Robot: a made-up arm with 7 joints. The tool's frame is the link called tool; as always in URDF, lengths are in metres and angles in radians. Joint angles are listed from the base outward.
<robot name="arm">
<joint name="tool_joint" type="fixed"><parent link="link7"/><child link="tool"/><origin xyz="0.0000 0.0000 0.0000"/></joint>
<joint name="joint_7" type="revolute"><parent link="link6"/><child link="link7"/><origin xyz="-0.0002 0.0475 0.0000" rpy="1.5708 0.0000 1.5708"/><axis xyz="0 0 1"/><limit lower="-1.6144" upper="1.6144"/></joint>
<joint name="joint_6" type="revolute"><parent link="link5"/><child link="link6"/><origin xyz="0.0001 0.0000 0.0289" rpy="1.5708 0.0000 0.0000"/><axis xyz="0 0 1"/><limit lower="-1.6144" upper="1.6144"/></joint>
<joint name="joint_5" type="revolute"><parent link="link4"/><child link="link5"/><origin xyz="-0.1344 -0.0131 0.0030" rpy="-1.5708 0.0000 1.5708"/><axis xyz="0 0 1"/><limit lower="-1.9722" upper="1.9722"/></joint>
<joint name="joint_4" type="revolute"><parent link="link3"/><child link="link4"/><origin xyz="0.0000 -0.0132 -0.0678" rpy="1.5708 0.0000 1.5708"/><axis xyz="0 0 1"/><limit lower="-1.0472" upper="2.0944"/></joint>
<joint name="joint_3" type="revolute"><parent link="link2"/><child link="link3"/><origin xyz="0.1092 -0.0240 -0.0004" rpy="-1.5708 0.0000 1.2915"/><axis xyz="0 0 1"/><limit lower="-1.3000" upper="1.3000"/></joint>
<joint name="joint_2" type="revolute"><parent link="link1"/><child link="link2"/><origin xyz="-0.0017 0.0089 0.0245" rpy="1.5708 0.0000 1.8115"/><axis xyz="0 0 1"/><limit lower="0.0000" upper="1.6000"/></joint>
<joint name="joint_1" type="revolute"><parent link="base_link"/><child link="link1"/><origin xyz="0.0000 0.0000 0.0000" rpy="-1.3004 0.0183 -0.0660"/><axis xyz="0 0 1"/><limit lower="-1.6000" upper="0.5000"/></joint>
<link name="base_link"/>
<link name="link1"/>
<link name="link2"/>
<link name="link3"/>
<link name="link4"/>
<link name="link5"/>
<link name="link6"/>
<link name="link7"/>
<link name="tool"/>
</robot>
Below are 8 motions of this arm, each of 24 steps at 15 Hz.
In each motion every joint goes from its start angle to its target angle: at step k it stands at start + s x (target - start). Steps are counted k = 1, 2, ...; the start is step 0. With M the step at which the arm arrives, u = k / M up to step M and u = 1 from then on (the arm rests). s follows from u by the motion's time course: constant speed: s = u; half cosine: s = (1 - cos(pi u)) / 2; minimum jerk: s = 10 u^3 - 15 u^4 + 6 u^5.
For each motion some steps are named. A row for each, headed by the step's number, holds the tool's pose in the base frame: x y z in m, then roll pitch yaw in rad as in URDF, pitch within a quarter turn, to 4 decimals.
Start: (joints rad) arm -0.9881 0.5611 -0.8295 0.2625 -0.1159 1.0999 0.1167
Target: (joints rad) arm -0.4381 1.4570 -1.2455 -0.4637 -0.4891 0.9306 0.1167
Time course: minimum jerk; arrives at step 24
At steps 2, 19, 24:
2: 0.2973 0.0042 -0.1546 1.2488 0.6121 0.3052
19: 0.1179 0.1217 -0.2002 1.9994 1.1673 0.7684
24: 0.1024 0.1266 -0.1972 2.1388 1.2098 0.9056

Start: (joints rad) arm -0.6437 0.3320 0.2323 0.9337 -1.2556 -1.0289 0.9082
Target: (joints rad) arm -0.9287 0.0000 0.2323 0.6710 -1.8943 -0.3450 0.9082
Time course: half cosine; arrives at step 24
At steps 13, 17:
13: 0.3022 0.0879 -0.2058 -1.2829 1.0872 0.9535
17: 0.3218 0.0490 -0.1848 -1.9081 1.1080 0.1997

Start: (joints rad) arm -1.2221 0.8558 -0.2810 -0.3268 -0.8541 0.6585 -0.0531
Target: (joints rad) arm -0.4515 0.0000 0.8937 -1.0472 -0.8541 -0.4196 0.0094
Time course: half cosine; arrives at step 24
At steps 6, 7, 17, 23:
6: 0.2361 0.0119 0.0816 0.3448 -0.4391 -0.8308
7: 0.2297 0.0164 0.0825 0.3194 -0.5417 -0.8427
17: 0.1254 0.1148 0.0343 -1.7935 -1.2952 1.4714
23: 0.0765 0.1269 0.0085 -2.0947 -1.0916 2.0503

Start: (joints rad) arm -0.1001 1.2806 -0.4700 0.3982 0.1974 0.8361 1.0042
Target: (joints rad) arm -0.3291 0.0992 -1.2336 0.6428 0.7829 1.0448 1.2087
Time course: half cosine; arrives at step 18
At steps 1, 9, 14, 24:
1: 0.1428 0.2884 -0.1752 2.2266 -0.4751 0.6174
9: 0.1136 0.1433 -0.3125 2.1648 -0.1935 0.3105
14: 0.0986 -0.0157 -0.3382 1.9758 -0.2306 -0.0866
24: 0.0926 -0.0647 -0.3304 1.9157 -0.3067 -0.2115

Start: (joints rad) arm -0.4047 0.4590 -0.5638 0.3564 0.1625 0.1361 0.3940
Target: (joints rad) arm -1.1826 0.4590 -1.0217 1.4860 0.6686 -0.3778 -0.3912
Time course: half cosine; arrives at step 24
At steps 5, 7, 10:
5: 0.2291 0.0341 -0.2653 0.9068 0.3002 -0.1359
7: 0.2396 0.0366 -0.2670 0.9765 0.3494 -0.2119
10: 0.2597 0.0449 -0.2659 1.1196 0.4714 -0.3247

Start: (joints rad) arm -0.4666 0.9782 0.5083 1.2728 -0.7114 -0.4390 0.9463
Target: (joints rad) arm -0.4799 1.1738 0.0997 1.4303 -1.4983 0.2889 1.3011
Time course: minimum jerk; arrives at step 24
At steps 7, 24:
7: 0.1330 0.3595 -0.1509 0.0116 0.0578 2.1060
24: 0.1106 0.3720 -0.1440 0.5599 0.4428 2.6491

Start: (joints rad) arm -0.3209 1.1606 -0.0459 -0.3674 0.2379 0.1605 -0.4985
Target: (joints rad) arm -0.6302 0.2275 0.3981 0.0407 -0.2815 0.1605 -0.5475
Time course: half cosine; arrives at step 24
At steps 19, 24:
19: 0.2752 0.1281 -0.0874 0.1111 -0.2369 -0.3647
24: 0.2804 0.1196 -0.0993 -0.0522 -0.2918 -0.3419

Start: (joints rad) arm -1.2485 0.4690 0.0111 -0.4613 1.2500 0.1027 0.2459
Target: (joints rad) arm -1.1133 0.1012 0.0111 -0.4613 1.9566 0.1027 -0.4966
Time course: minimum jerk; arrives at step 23
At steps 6, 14, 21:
6: 0.2041 0.0091 0.1243 3.0946 -1.3626 -1.6901
14: 0.2129 -0.0065 0.1008 1.9110 -1.0933 -0.2295
21: 0.2154 -0.0148 0.0895 1.7839 -0.8617 0.0384

